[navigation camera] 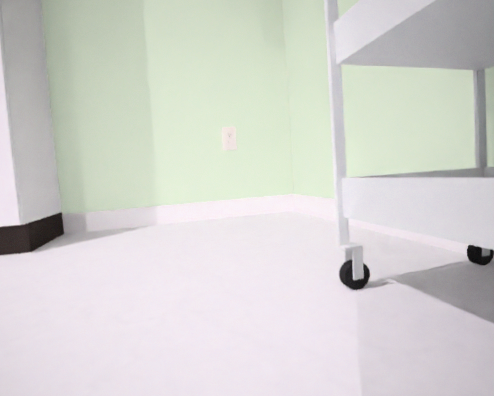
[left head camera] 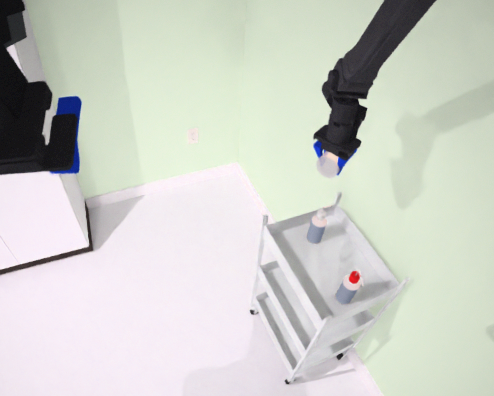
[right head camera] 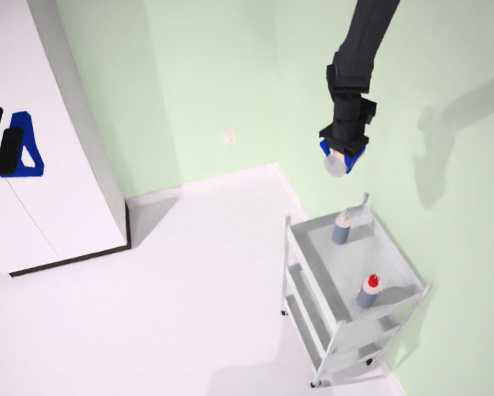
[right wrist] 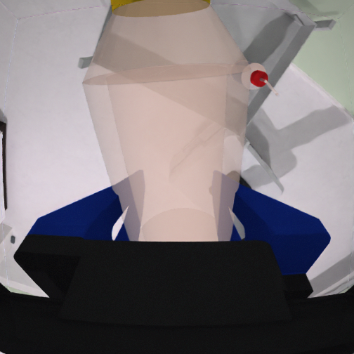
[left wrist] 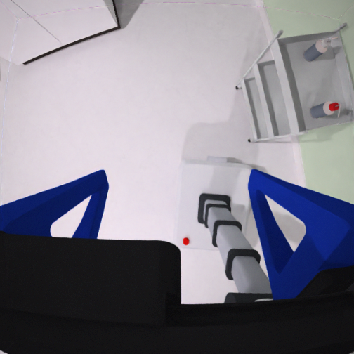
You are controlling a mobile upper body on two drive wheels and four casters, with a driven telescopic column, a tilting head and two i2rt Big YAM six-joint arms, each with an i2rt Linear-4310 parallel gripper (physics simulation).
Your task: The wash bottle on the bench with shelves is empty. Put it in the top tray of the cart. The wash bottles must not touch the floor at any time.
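Frame: origin at the left arm's base, x ahead, y left, z up, level; millimetres.
Seen in the pictures: left gripper, fingertip midpoint: (left head camera: 34, 170) (right head camera: 9, 174); right gripper, fingertip midpoint: (left head camera: 330, 169) (right head camera: 340, 168).
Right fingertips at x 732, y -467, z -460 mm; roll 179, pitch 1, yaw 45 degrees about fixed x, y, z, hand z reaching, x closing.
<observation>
A point is followed by its place in that frame.
My right gripper (left head camera: 334, 159) {x 732, y -467, z -460 mm} (right head camera: 340, 159) {x 732, y -467, z -460 mm} (right wrist: 178, 178) is shut on the wash bottle (left head camera: 328, 166) {x 705, y -448, z -428 mm} (right head camera: 335, 167) {x 705, y -448, z -434 mm} (right wrist: 165, 115), a see-through pale pink bottle. A yellow part shows at its far end in the right wrist view. It is held in the air; in both head views it appears above the far end of the cart's top tray (left head camera: 312, 265) {x 766, y -525, z -943 mm} (right head camera: 340, 265) {x 773, y -545, z -943 mm} (left wrist: 307, 80). My left gripper (left wrist: 177, 177) is open and empty. It also shows in part at the left edge of both head views.
In the top tray stand a white-topped bottle (left head camera: 315, 232) {x 868, y -544, z -877 mm} (right head camera: 341, 233) {x 866, y -551, z -874 mm} (left wrist: 314, 51) and a red-topped bottle (left head camera: 346, 291) {x 599, y -590, z -859 mm} (right head camera: 367, 296) {x 595, y -596, z -861 mm} (left wrist: 321, 109) (right wrist: 259, 78). The cart's post (navigation camera: 336, 125) {x 909, y -353, z -1314 mm} is at the right. A white cabinet (left head camera: 35, 215) {x 1236, y 783, z -1156 mm} (right head camera: 50, 150) {x 1252, y 735, z -724 mm} (navigation camera: 30, 125) {x 1465, y 640, z -1154 mm} stands left; a green wall is behind.
</observation>
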